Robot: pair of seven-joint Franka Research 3 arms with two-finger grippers.
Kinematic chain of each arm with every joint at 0, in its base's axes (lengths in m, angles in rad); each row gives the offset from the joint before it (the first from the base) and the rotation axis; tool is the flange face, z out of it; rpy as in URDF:
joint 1: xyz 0 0 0.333 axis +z
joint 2: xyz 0 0 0 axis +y
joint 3: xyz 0 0 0.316 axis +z
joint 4: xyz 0.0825 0 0 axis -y
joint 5: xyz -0.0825 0 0.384 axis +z
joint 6: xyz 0 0 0 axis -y
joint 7: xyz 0.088 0 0 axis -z
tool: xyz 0 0 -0.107 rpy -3.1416 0 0
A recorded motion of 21 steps. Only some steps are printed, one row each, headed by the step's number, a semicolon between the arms.
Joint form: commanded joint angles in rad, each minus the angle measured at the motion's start. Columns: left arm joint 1, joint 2, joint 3, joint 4, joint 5, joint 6, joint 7; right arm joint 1, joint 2, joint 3, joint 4, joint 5, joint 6, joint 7.
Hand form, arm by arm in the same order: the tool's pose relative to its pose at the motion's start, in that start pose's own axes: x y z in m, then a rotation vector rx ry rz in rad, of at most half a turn. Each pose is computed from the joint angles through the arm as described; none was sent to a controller.
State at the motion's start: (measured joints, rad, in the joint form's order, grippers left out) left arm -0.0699 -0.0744 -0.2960 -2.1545 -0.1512 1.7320 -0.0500; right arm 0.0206 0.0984 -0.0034 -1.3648 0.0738 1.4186 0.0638
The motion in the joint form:
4: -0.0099 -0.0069 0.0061 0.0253 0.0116 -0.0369 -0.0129; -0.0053 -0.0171 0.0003 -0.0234 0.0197 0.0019 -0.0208
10: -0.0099 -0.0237 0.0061 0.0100 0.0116 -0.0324 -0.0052; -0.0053 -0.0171 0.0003 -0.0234 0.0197 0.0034 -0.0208
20: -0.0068 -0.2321 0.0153 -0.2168 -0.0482 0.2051 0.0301; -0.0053 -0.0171 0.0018 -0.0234 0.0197 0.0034 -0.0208
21: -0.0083 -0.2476 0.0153 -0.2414 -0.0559 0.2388 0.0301; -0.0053 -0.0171 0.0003 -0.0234 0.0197 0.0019 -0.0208
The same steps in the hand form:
4: -0.0038 0.0028 -0.0113 0.0138 -0.0047 -0.0038; -0.0049 0.0008 0.0008 0.0196 -0.0050 -0.0183
10: -0.0084 0.0026 -0.0111 0.0178 0.0011 0.0021; -0.0047 0.0008 0.0007 0.0197 -0.0035 -0.0183
20: -0.0486 -0.0063 -0.0035 0.0006 0.2196 -0.0155; -0.0048 0.0000 0.0007 0.0198 -0.0036 -0.0197
21: -0.0509 -0.0068 -0.0004 -0.0026 0.2443 -0.0201; -0.0049 0.0008 0.0008 0.0196 -0.0050 -0.0183

